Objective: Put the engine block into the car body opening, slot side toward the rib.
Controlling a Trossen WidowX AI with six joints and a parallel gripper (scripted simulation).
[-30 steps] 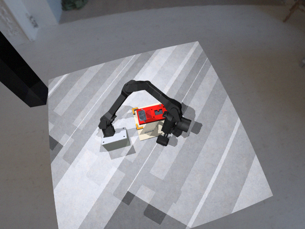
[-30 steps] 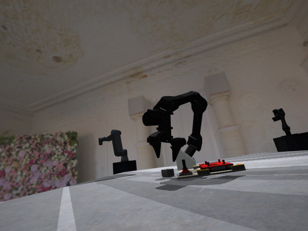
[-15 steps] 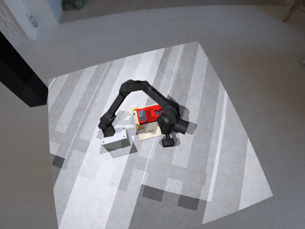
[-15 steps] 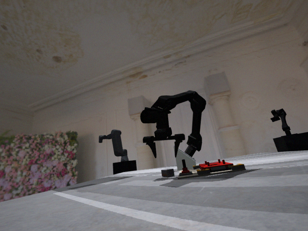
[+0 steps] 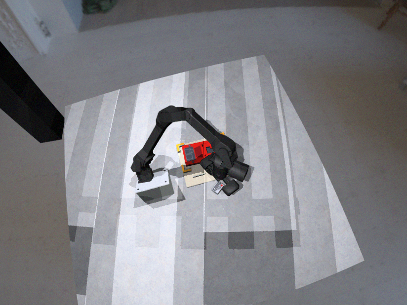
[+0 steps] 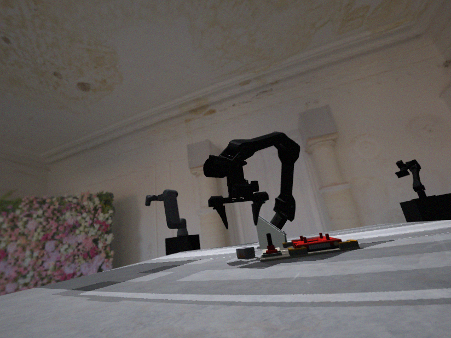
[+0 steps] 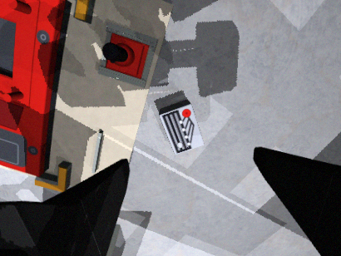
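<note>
Now: gripper tip 1 cm past the grey engine block and 8 cm above it.
</note>
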